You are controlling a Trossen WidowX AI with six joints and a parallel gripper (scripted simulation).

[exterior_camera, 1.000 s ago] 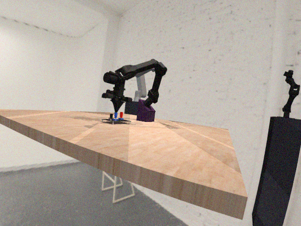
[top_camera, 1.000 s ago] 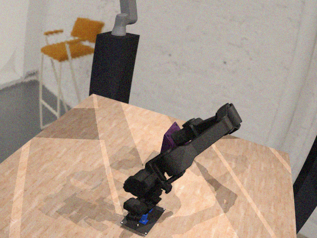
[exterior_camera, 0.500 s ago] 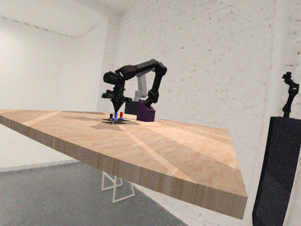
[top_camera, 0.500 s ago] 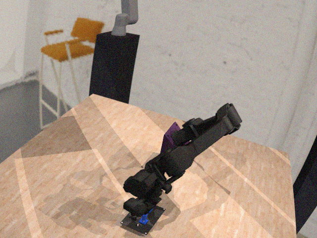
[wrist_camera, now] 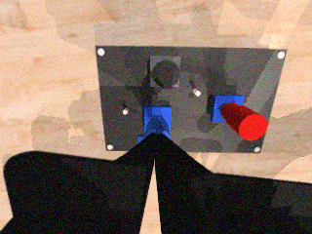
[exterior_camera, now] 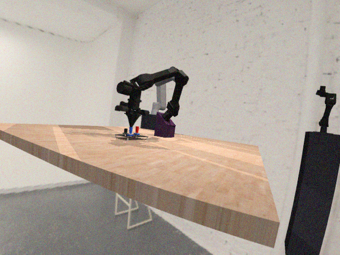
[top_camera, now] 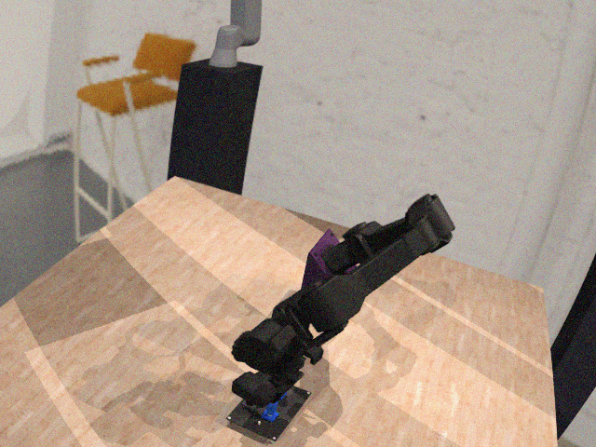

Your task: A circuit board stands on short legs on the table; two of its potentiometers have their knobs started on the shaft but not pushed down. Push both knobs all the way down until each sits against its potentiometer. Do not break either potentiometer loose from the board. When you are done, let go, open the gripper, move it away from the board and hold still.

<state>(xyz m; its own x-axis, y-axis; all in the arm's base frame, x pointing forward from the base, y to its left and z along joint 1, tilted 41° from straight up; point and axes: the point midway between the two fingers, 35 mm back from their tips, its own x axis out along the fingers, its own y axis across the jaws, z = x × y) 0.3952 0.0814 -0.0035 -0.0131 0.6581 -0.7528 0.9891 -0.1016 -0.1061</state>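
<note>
The blue knob lies 10 mm below my gripper tip. From my gripper tip the other things lie so: red knob (60 mm behind, 20 mm below, 10 mm to the right).
</note>
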